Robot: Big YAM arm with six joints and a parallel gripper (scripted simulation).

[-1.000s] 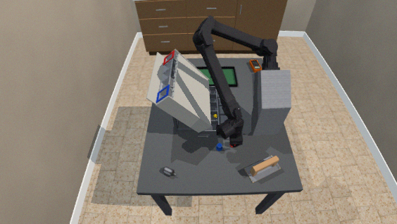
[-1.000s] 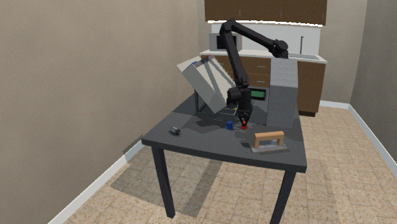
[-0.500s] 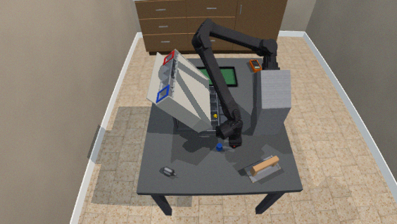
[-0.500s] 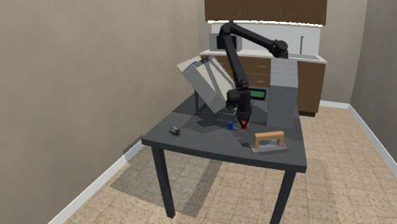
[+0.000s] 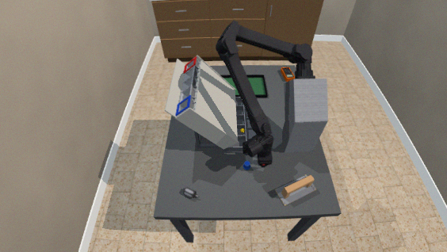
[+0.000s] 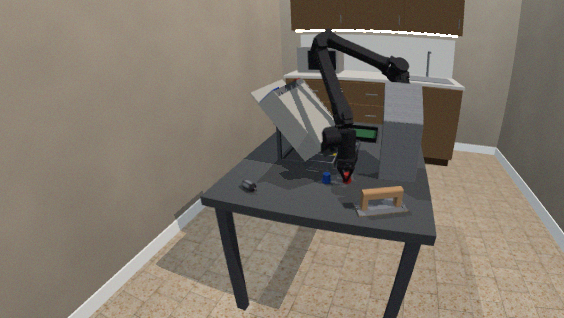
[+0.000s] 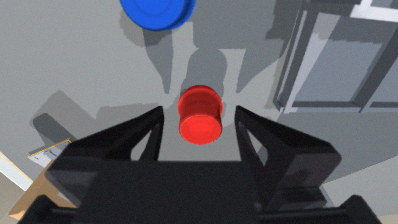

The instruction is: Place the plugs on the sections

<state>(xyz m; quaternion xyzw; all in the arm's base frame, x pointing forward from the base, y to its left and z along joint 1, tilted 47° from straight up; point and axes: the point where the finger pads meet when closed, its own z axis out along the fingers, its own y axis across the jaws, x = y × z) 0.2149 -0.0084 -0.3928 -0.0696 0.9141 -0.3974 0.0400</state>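
Right now the red plug is 10 mm below my hand. Also, from my hand: blue plug (80 mm ahead, 30 mm to the left, 10 mm below); beige cover (250 mm ahead, 240 mm to the right, 180 mm above); dark object (330 mm ahead, 200 mm to the left, 10 mm below).
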